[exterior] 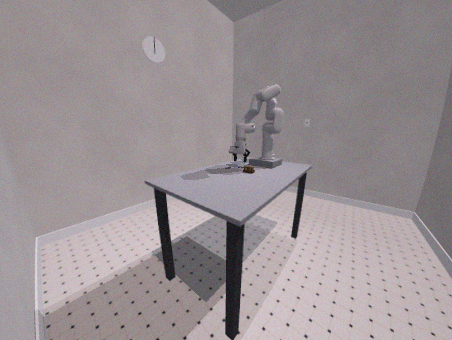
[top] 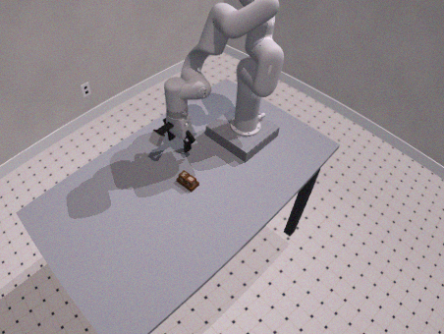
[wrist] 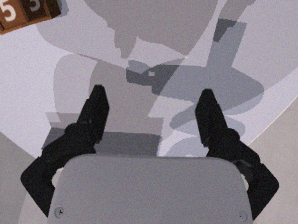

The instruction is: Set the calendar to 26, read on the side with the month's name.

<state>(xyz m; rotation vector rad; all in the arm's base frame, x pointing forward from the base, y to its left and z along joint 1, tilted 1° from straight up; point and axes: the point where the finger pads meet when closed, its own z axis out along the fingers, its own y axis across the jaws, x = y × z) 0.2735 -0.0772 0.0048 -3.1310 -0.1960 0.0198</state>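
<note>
Now: hand 6 cm short of the brown cube, 16 cm to the right of it and 3 cm above it. Round my hand: brown wooden tray 6 cm ahead, 14 cm to the left, 5 cm below.
</note>
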